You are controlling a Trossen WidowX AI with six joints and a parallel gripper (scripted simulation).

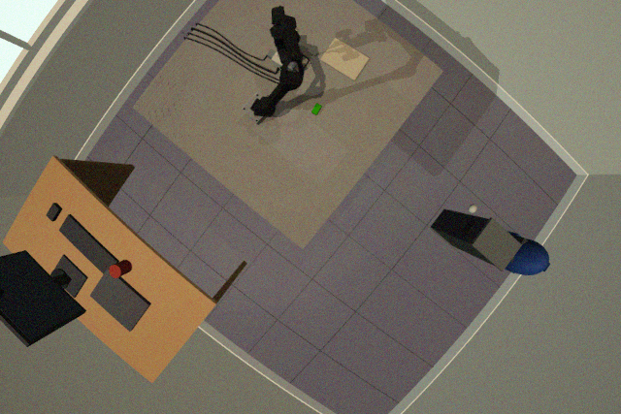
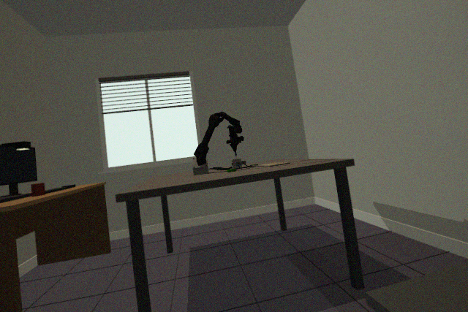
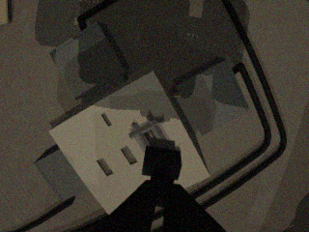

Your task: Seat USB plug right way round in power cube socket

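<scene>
My gripper tip is now 20 mm above the dark USB plug. From my gripper tip the other things lie so: tan sheet (250 mm to the right, 220 mm ahead, 130 mm below); then small green block (280 mm to the right, 130 mm below, 110 mm behind).
</scene>
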